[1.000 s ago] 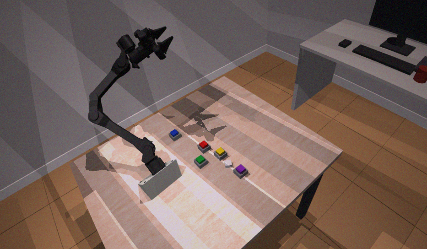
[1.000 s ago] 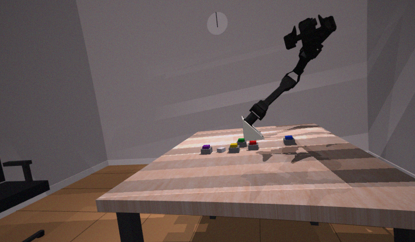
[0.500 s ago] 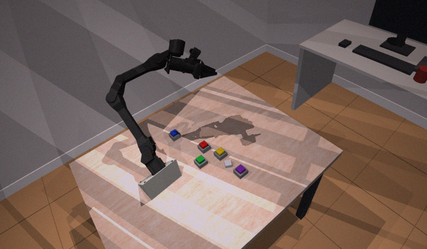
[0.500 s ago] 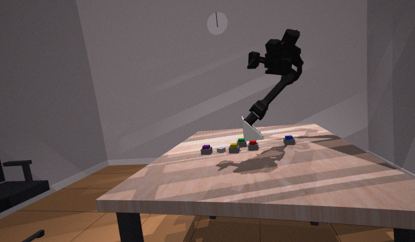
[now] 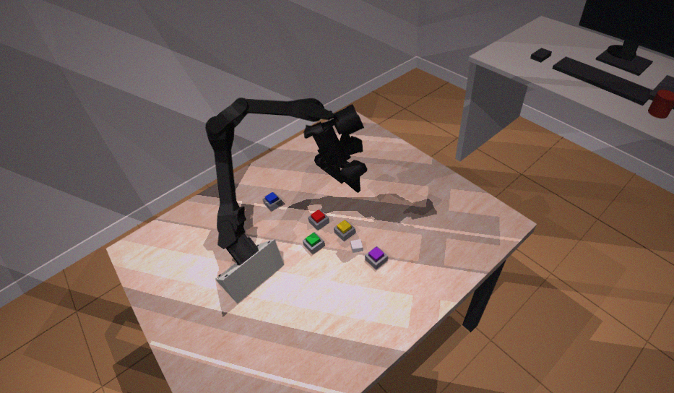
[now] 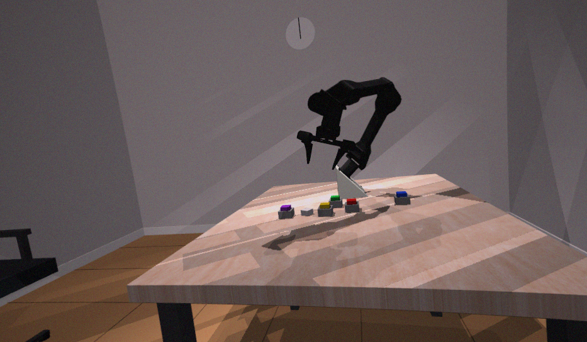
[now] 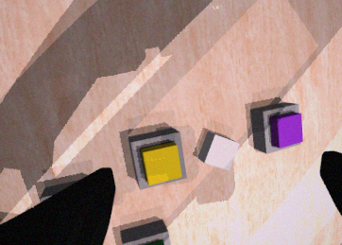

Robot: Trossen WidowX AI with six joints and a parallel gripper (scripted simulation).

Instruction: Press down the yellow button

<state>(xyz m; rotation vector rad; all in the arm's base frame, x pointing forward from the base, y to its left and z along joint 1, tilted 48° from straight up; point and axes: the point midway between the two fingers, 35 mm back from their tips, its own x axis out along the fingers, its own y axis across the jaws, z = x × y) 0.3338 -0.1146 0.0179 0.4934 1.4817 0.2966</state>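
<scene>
The yellow button is 14 cm below my gripper tip and 4 cm behind it. Round my gripper tip: red button: 14 cm below, 9 cm to the left, 7 cm behind; then grey block: 16 cm below, 7 cm to the right, 6 cm behind; then green button: 14 cm below, 14 cm behind, 3 cm to the left.
</scene>
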